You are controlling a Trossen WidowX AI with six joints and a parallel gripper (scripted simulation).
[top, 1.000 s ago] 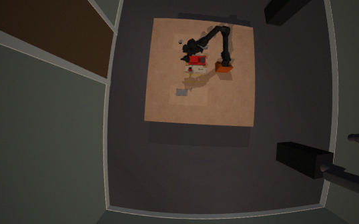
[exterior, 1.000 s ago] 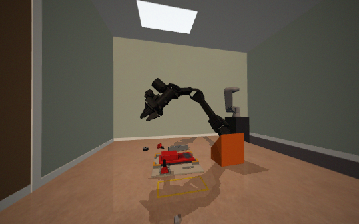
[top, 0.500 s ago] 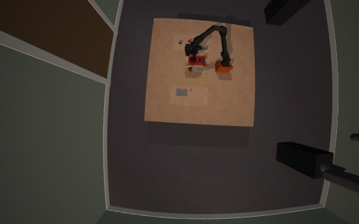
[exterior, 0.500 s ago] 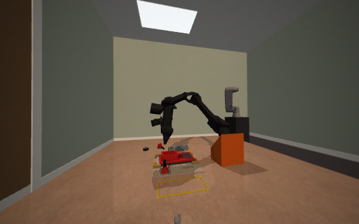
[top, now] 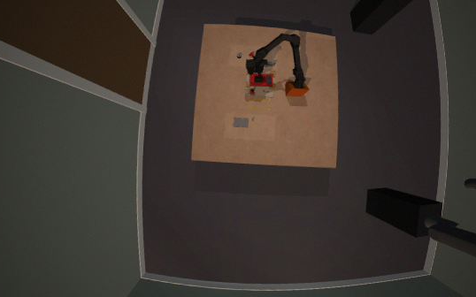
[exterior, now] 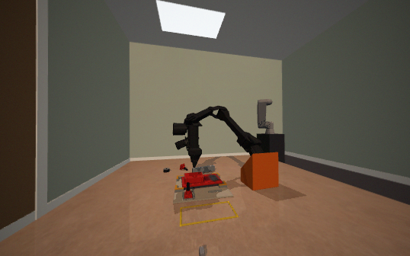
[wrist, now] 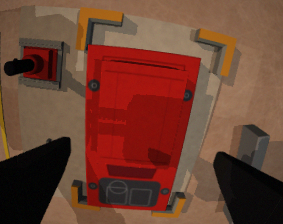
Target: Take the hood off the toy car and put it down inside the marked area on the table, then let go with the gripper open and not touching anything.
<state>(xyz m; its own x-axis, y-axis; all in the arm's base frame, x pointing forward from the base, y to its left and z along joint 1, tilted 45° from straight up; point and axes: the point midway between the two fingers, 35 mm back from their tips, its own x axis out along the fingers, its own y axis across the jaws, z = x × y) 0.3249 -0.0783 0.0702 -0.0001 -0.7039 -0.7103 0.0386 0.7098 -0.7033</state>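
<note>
Right now the hood is 6 cm below my gripper tip. Round my gripper tip: black wheel 24 cm to the right, 15 cm ahead, 9 cm below.
</note>
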